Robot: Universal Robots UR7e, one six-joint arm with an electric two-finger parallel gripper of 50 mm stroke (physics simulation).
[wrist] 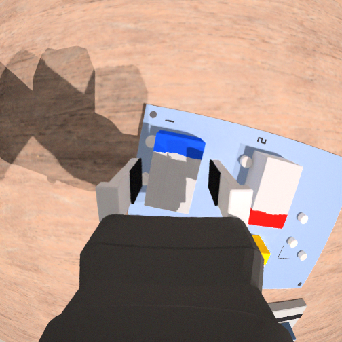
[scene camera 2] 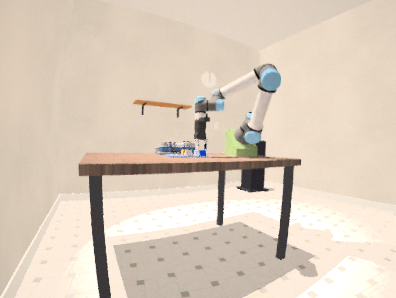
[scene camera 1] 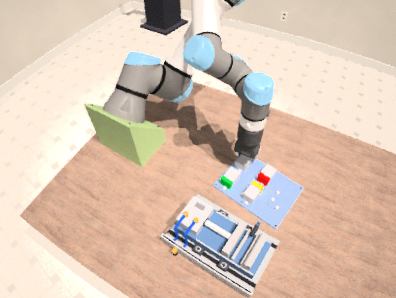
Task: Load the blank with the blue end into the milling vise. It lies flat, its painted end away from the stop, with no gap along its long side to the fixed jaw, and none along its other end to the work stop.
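The blank with the blue end (wrist: pixel 174 174) (scene camera 1: pixel 243 161) (scene camera 2: pixel 202 153) lies flat on the light-blue board, near its corner marked 1. In the wrist view its blue end points away from the gripper body. My gripper (wrist: pixel 174 172) is open, one finger on each long side of this blank, with a gap at each side; the fingers' height over the board is hard to tell. The milling vise (scene camera 1: pixel 234 241) stands on the table in front of the board in scene camera 1, with pale jaw bars across its blue bed. Which bar is the fixed jaw, and the work stop, I cannot tell.
The board (scene camera 1: pixel 280 212) (wrist: pixel 320 170) also bears a blank with a red end (wrist: pixel 274 182) (scene camera 1: pixel 267 174), one with a yellow end (scene camera 1: pixel 252 192), one with a green end (scene camera 1: pixel 230 178) and several white pegs. Blue hoses (scene camera 1: pixel 188 233) rise at the vise's left end.
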